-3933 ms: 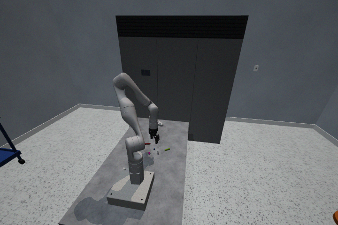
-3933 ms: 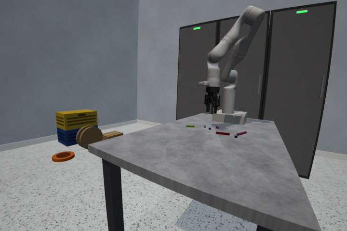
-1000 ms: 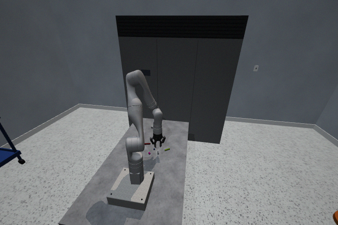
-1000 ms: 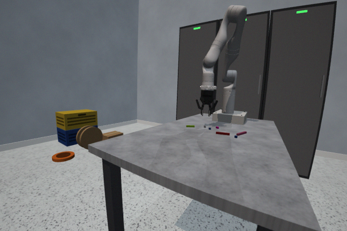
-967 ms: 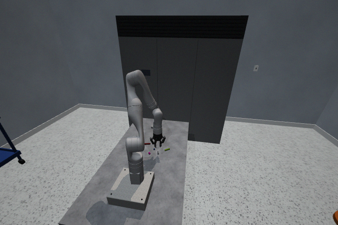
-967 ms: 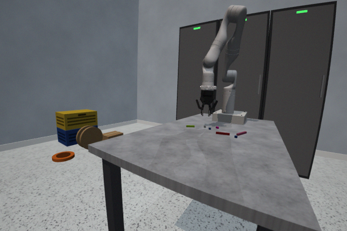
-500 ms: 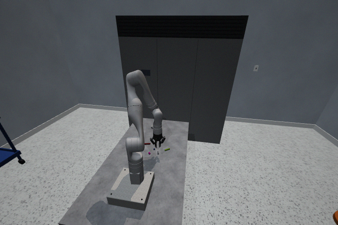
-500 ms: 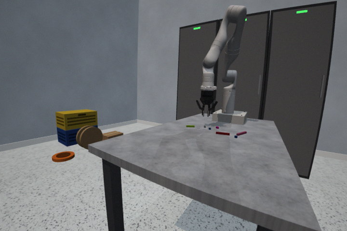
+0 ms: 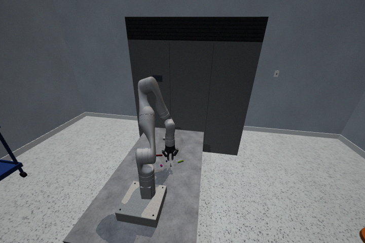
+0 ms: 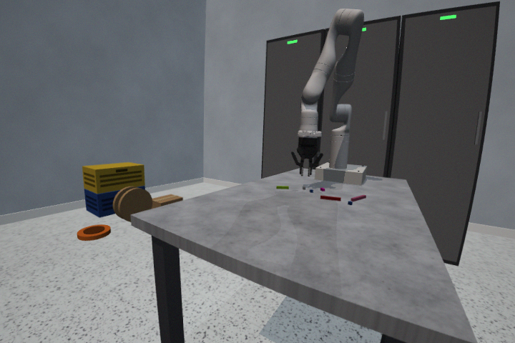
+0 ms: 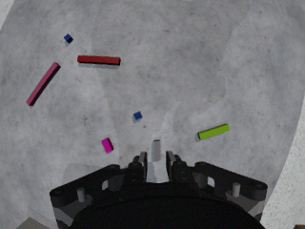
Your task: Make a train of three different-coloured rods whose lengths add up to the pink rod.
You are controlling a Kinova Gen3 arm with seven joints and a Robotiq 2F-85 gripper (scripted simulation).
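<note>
My gripper is now 70 mm above the grey rod. From my hand the other things lie so: magenta rod: 70 mm to the left, 70 mm below, 10 mm behind; red rod: 120 mm to the left, 110 mm ahead, 70 mm below; lime rod: 80 mm to the right, 70 mm below, 40 mm ahead.
</note>
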